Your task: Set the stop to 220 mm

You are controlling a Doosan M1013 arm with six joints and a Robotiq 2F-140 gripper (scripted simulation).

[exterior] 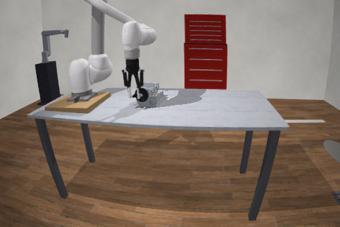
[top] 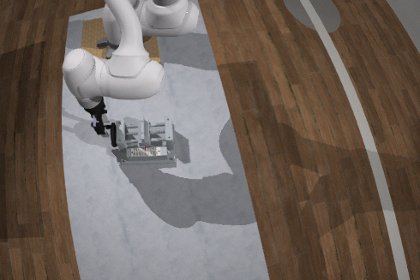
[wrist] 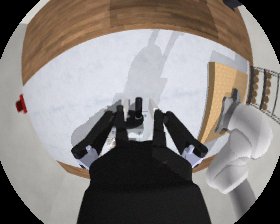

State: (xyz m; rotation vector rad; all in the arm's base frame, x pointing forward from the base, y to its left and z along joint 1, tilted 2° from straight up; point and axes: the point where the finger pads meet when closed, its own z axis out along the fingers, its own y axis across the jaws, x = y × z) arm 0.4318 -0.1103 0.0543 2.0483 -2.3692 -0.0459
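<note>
Now: hand 10 mm short of the black handwheel, 20 mm to the right of it and 20 mm above it. Also, from my hand: grey stop fixture: 60 mm ahead, 140 mm to the left.
</note>
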